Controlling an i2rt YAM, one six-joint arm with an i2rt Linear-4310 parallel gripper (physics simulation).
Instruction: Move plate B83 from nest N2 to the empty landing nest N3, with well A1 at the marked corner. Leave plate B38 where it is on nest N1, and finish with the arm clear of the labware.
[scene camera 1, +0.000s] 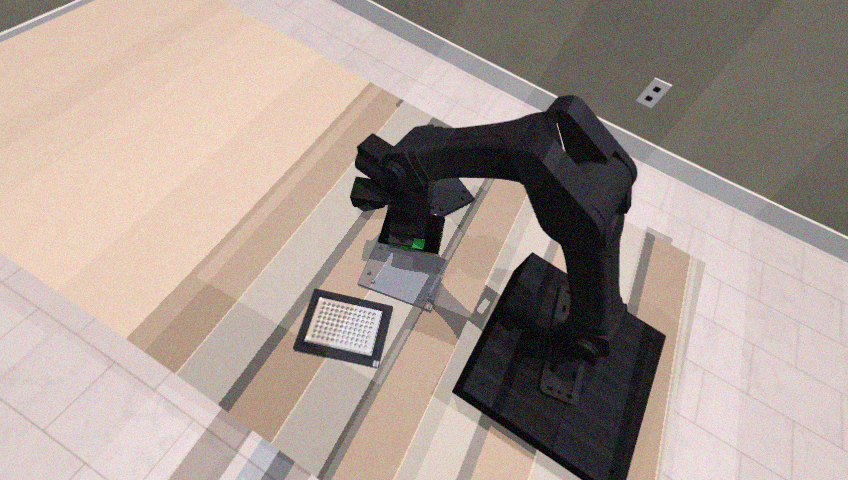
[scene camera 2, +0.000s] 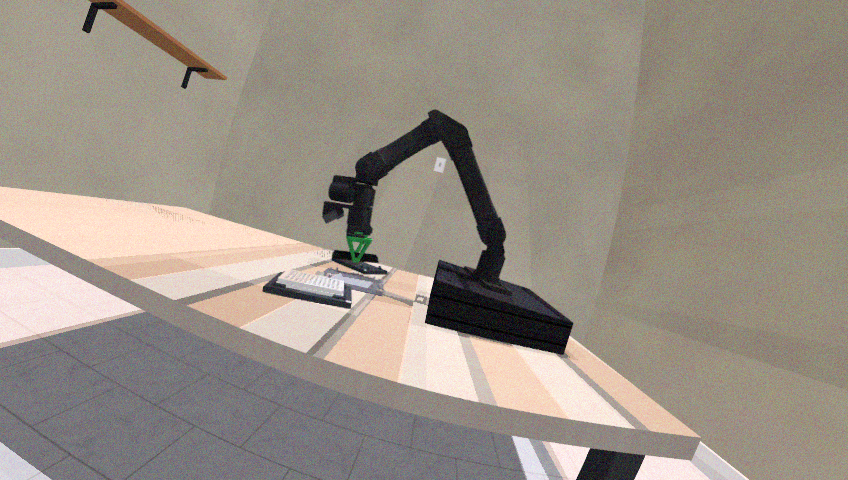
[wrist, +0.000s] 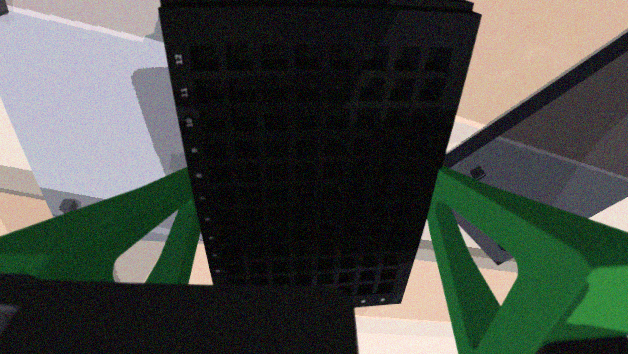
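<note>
My gripper (scene camera 1: 410, 242) (scene camera 2: 357, 259) (wrist: 314, 177) has green fingers, shut on the long sides of the black plate B83 (scene camera 1: 435, 237) (scene camera 2: 372, 258) (wrist: 320, 125). The plate looks level and hangs above the table, between the nests. The grey nest N2 (scene camera 1: 395, 282) (scene camera 2: 357, 282) (wrist: 75, 110) bears no plate; it is left of B83 in the wrist view. The dark nest N3 (scene camera 1: 452, 199) (scene camera 2: 365, 268) (wrist: 540, 182) is empty, turned at an angle and partly hidden. The white plate B38 (scene camera 1: 345, 327) (scene camera 2: 312, 282) sits on nest N1 (scene camera 1: 385, 327) (scene camera 2: 306, 297). N3's marked corner is not readable.
The black arm base (scene camera 1: 505, 368) (scene camera 2: 493, 315) stands on the table to the right of the nests in both scene views. A wooden wall shelf (scene camera 2: 160, 38) is high at the upper left. Shadow stripes cross the table and dim B83's top.
</note>
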